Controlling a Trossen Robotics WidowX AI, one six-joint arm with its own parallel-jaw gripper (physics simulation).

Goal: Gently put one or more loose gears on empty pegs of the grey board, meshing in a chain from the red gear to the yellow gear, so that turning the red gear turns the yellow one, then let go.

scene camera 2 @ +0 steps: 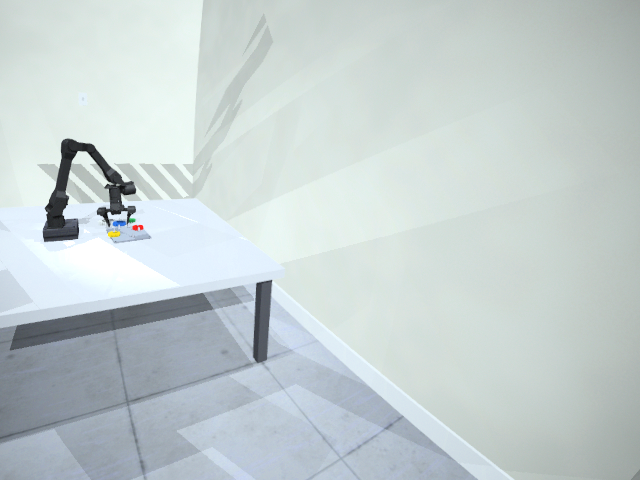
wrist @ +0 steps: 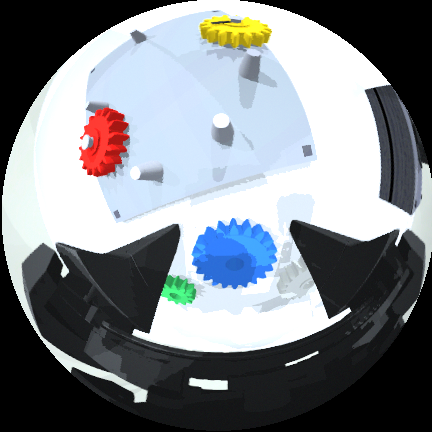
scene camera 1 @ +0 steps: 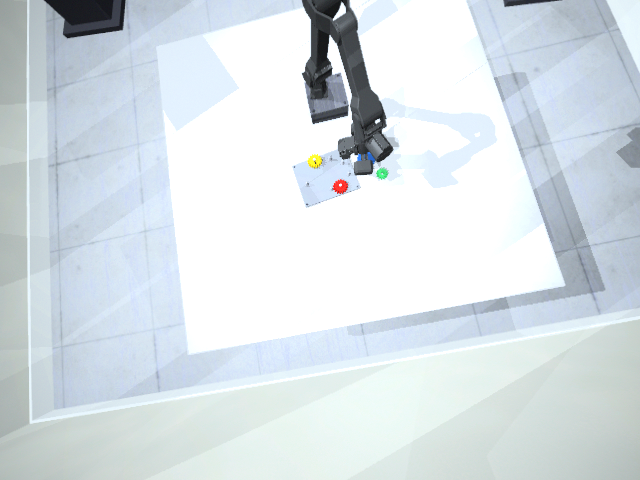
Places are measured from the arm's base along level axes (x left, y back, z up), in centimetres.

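Pixels of known places: gripper, between the fingertips: (wrist: 236,227) (scene camera 1: 359,160); arm's base, origin of its link: (scene camera 2: 56,226) (scene camera 1: 319,90).
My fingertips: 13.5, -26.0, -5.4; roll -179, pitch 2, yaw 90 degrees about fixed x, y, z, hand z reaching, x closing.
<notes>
For each thing: its top centre in the pictures, then the offset to it from my fingertips, as dx, dy, dz. "*": a spot on its surface instead. Level surfaces: height alone.
- grey board, centre of its top: (wrist: 147,48) (scene camera 1: 324,172) (scene camera 2: 126,228) -13.1, -5.0, +2.9
- red gear, a spot on its surface: (wrist: 107,142) (scene camera 1: 341,180) * -7.0, -8.2, +2.1
- yellow gear, centre of its top: (scene camera 1: 314,159) (scene camera 2: 113,232) -16.6, +0.6, +2.4
- blue gear, centre of its top: (wrist: 234,264) (scene camera 1: 366,158) (scene camera 2: 119,222) +2.4, -0.2, +1.5
- small green gear, centre of its top: (wrist: 174,295) (scene camera 1: 382,173) (scene camera 2: 131,218) +7.6, -6.2, +1.5
- pale white gear, centre of its top: (wrist: 308,284) +6.4, +7.8, +1.5
- white table, height of its surface: dz -0.2
The grey board (scene camera 1: 320,191) (scene camera 2: 131,236) (wrist: 170,100) bears the red gear (scene camera 1: 340,186) (scene camera 2: 137,227) (wrist: 107,142) and the yellow gear (scene camera 1: 311,162) (scene camera 2: 113,234) (wrist: 235,34), apart, each on a peg. Several pegs stand empty, one (wrist: 221,122) near the board's middle in the wrist view. The blue gear (scene camera 1: 366,158) (scene camera 2: 119,223) (wrist: 234,255) appears to lie off the board's edge. My gripper (scene camera 1: 356,158) (scene camera 2: 118,224) (wrist: 236,227) is open, its fingers on either side of the blue gear with gaps. The small green gear (scene camera 1: 382,173) (scene camera 2: 132,220) (wrist: 186,287) lies beyond one finger.
A pale white gear (wrist: 297,281) lies near the other finger, partly hidden behind it in the wrist view. The arm's dark base (scene camera 1: 329,105) (scene camera 2: 61,230) (wrist: 392,150) stands on the white table (scene camera 1: 258,268) (scene camera 2: 206,258), beside the board.
</notes>
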